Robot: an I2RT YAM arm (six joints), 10 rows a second.
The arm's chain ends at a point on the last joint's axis. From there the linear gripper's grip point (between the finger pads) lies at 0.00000 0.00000 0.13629 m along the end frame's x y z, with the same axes.
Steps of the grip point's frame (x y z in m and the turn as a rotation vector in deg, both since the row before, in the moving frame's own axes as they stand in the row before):
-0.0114, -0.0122, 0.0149, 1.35, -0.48, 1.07
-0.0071, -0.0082, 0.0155, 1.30, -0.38, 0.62
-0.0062, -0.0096, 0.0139, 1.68, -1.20, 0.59
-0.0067, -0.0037, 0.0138, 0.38, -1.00, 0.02
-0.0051, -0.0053, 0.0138, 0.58, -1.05, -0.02
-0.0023, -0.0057, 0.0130, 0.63, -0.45, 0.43
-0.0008, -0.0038, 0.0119, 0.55, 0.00, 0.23
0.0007, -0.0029, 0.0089, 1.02, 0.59, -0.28
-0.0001, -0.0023, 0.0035, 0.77, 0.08, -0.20
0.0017, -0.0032, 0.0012, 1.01, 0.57, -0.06
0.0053, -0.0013, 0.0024, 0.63, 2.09, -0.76
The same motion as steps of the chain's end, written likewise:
-0.0103, -0.0090, 0.0149, 1.35, -0.48, 1.07
-0.0062, -0.0051, 0.0155, 1.30, -0.38, 0.62
-0.0034, -0.0056, 0.0140, 1.68, -1.20, 0.59
-0.0043, -0.0028, 0.0138, 0.38, -1.00, 0.02
-0.0026, -0.0039, 0.0138, 0.58, -1.05, -0.02
-0.0012, -0.0042, 0.0130, 0.63, -0.45, 0.43
-0.0008, -0.0025, 0.0119, 0.55, 0.00, 0.23
-0.0007, -0.0005, 0.0089, 1.02, 0.59, -0.28
-0.0003, -0.0005, 0.0035, 0.77, 0.08, -0.20
0.0003, -0.0008, 0.0012, 1.01, 0.57, -0.06
0.0003, 0.0002, 0.0025, 0.63, 2.09, -0.76

